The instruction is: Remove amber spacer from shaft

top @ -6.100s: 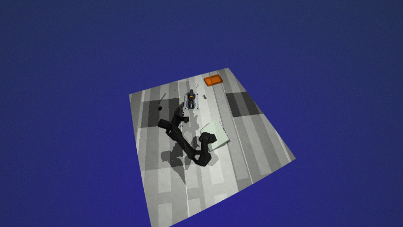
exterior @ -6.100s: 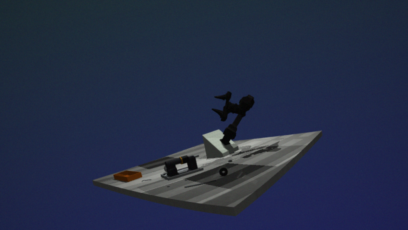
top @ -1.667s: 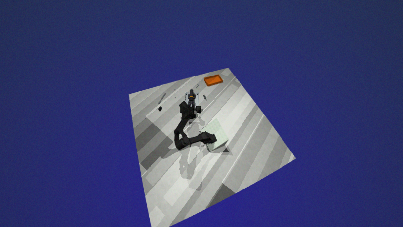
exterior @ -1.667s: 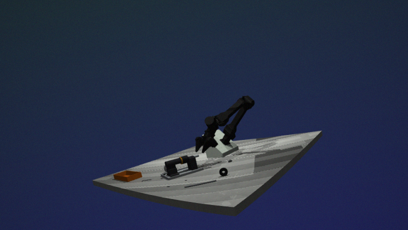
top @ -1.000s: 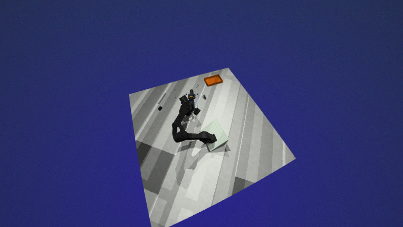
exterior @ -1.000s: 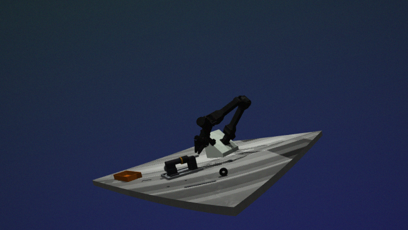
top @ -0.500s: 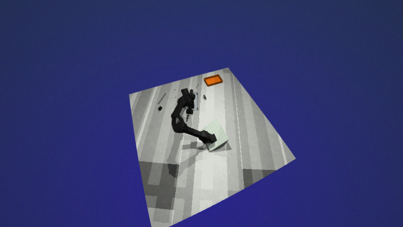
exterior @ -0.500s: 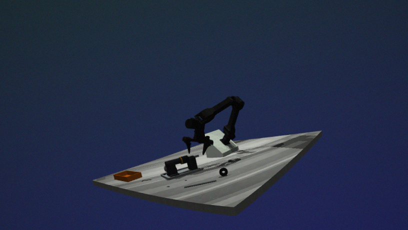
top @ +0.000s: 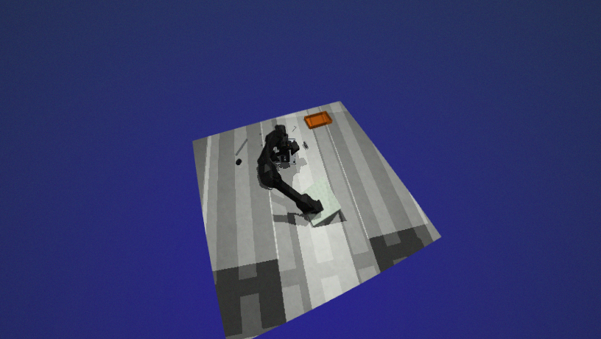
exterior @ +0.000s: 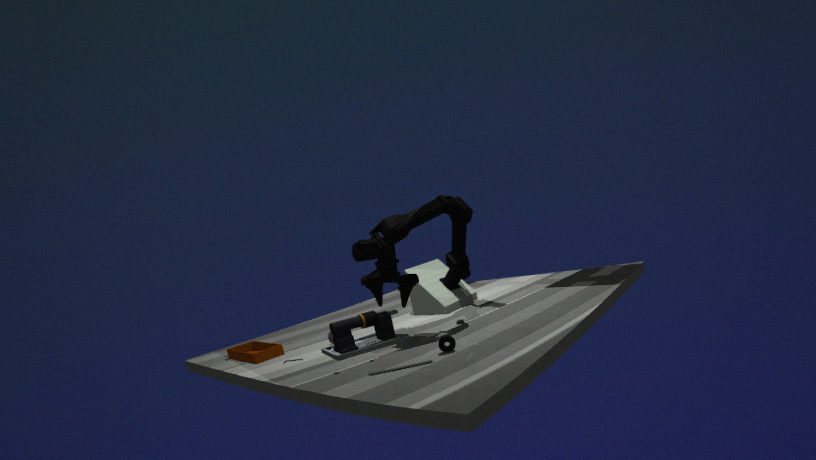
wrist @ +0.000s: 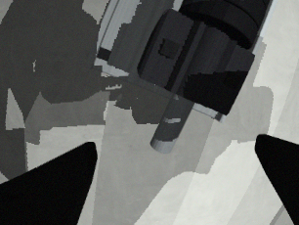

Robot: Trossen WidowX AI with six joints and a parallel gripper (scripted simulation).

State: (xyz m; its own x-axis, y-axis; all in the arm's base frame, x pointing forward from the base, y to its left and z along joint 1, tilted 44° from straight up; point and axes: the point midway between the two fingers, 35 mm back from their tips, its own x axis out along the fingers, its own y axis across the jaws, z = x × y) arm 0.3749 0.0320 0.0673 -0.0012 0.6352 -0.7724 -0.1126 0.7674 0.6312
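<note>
The grey shaft is 60 mm ahead of my gripper tip, 20 mm to the right of it and 20 mm below it. The rest, counted from my gripper tip: orange tray (390 mm to the right, 320 mm ahead, 90 mm below); thin amber spacer (110 mm ahead, 30 mm to the right, 20 mm below).
</note>
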